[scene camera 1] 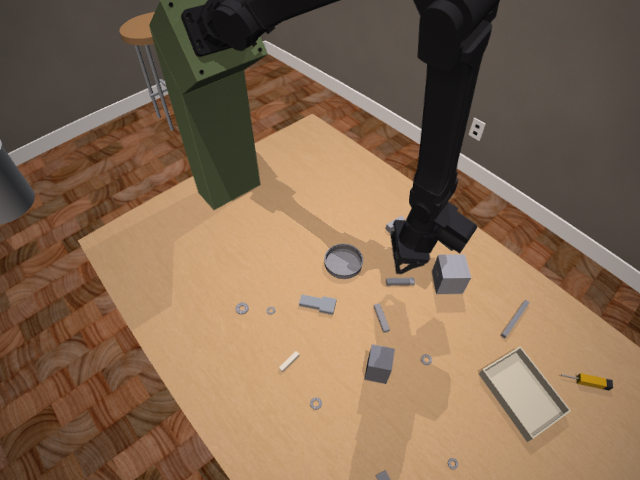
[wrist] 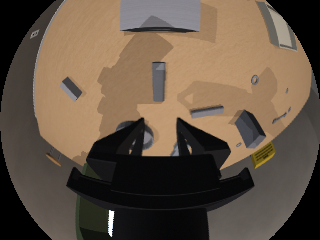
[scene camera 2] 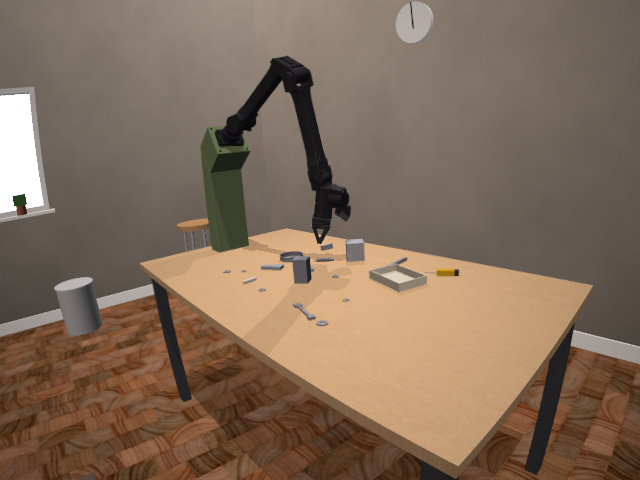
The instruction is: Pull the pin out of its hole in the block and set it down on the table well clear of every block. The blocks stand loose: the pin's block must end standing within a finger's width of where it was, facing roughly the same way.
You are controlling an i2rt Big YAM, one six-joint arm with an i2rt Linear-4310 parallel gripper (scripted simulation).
Labels:
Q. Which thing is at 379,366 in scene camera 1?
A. A darker grey block.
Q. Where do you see a shallow tray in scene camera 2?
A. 405,278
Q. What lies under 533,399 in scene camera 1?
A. A shallow tray.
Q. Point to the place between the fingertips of my gripper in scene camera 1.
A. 397,266

